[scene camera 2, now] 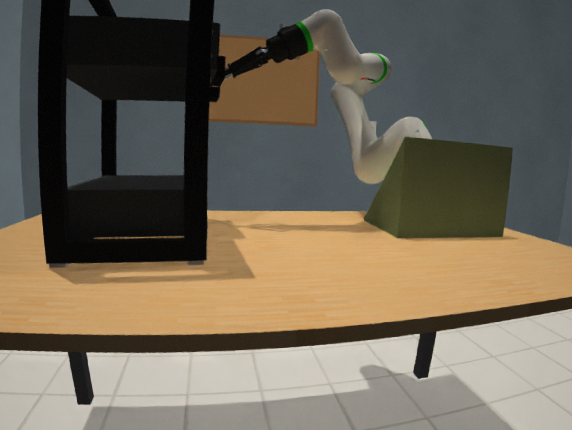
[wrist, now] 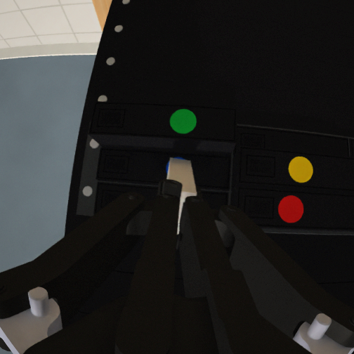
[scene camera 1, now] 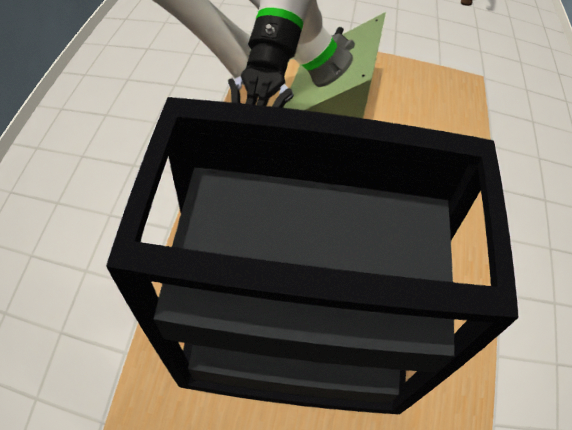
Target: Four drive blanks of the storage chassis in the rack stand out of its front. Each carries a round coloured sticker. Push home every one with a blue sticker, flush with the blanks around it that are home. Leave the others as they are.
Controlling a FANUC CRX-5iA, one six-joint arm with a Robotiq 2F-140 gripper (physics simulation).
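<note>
The black rack (scene camera 1: 310, 282) (scene camera 2: 196, 150) holds the storage chassis (scene camera 1: 320, 230) (scene camera 2: 127, 42) in its upper part. In the wrist view a blank with a green sticker (wrist: 183, 121) stands out, its lower side showing. Right below it, the blank with a blue sticker (wrist: 169, 166) has its face farther back than the green one's; the sticker is mostly hidden by the fingertips. To the right are blanks with a yellow sticker (wrist: 300, 169) and a red sticker (wrist: 291, 209). My gripper (scene camera 1: 257, 102) (scene camera 2: 228, 73) (wrist: 177, 175) is shut and empty, its tips at the blue-stickered blank's face; contact cannot be told.
A second dark unit (scene camera 2: 125, 212) sits low in the rack. The rack stands on the wooden table (scene camera 1: 430, 95) (scene camera 2: 325, 280). The arm's green wedge base (scene camera 1: 342, 87) (scene camera 2: 450, 195) is on the table across from the rack's front. A brown board (scene camera 2: 270, 95) hangs on the wall behind.
</note>
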